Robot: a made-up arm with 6 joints. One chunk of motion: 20 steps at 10 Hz.
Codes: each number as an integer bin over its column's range. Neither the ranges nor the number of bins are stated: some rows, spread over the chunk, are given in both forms.
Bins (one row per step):
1: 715 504 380 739 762 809
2: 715 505 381 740 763 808
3: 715 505 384 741 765 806
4: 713 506 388 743 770 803
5: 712 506 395 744 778 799
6: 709 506 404 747 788 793
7: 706 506 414 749 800 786
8: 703 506 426 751 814 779
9: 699 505 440 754 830 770
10: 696 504 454 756 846 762
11: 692 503 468 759 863 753
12: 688 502 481 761 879 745
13: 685 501 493 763 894 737
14: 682 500 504 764 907 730
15: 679 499 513 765 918 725
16: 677 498 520 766 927 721
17: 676 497 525 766 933 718
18: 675 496 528 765 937 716
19: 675 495 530 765 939 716
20: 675 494 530 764 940 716
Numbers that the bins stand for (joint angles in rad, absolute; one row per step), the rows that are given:
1: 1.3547 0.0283 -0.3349 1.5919 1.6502 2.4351
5: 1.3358 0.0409 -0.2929 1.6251 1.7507 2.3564
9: 1.2541 0.0346 -0.1668 1.6916 2.0776 2.1283
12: 1.1850 0.0157 -0.0519 1.7381 2.3856 1.9316
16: 1.1158 -0.0094 0.0575 1.7713 2.6874 1.7427
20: 1.1032 -0.0346 0.0855 1.7580 2.7691 1.7034
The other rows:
2: 1.3547 0.0346 -0.3321 1.5985 1.6564 2.4272
3: 1.3547 0.0346 -0.3237 1.6052 1.6690 2.4115
4: 1.3421 0.0409 -0.3125 1.6185 1.7004 2.3879
6: 1.3170 0.0409 -0.2677 1.6450 1.8136 2.3092
7: 1.2981 0.0409 -0.2396 1.6583 1.8890 2.2541
8: 1.2793 0.0409 -0.2060 1.6716 1.9770 2.1991
10: 1.2353 0.0283 -0.1275 1.7049 2.1782 2.0653
11: 1.2101 0.0220 -0.0883 1.7248 2.2851 1.9945
13: 1.1661 0.0094 -0.0182 1.7514 2.4799 1.8686
14: 1.1472 0.0031 0.0126 1.7580 2.5617 1.8135
15: 1.1284 -0.0031 0.0378 1.7647 2.6308 1.7742
17: 1.1095 -0.0157 0.0715 1.7713 2.7251 1.7191
18: 1.1032 -0.0220 0.0799 1.7647 2.7503 1.7034
19: 1.1032 -0.0283 0.0855 1.7647 2.7628 1.7034

